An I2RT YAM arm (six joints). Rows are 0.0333 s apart.
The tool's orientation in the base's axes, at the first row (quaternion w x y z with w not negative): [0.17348, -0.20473, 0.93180, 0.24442]
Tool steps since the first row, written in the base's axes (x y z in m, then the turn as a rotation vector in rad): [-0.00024, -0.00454, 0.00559, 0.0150, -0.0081, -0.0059]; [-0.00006, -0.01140, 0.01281, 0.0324, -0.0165, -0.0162]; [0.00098, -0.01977, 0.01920, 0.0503, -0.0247, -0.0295]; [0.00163, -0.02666, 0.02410, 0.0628, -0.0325, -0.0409]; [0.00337, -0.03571, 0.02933, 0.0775, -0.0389, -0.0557]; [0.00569, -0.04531, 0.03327, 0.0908, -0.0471, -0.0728]
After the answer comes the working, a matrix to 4 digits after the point.
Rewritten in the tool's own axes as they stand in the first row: [-0.00081, -0.00136, -0.00703, -0.0079, -0.0157, 0.0039]; [-0.00199, -0.00413, -0.01652, -0.0160, -0.0345, 0.0118]; [-0.00310, -0.00883, -0.02594, -0.0232, -0.0545, 0.0224]; [-0.00369, -0.01273, -0.03344, -0.0268, -0.0709, 0.0305]; [-0.00471, -0.01874, -0.04211, -0.0312, -0.0885, 0.0425]; [-0.00551, -0.02596, -0.04988, -0.0329, -0.1079, 0.0552]
The tool's axes in the first row as the columns of a matrix, in the base's axes (rounded; the answer above uses it unrounded):
[-0.8560, -0.4663, 0.2232]
[-0.2967, 0.7967, 0.5265]
[-0.4234, 0.3845, -0.8203]

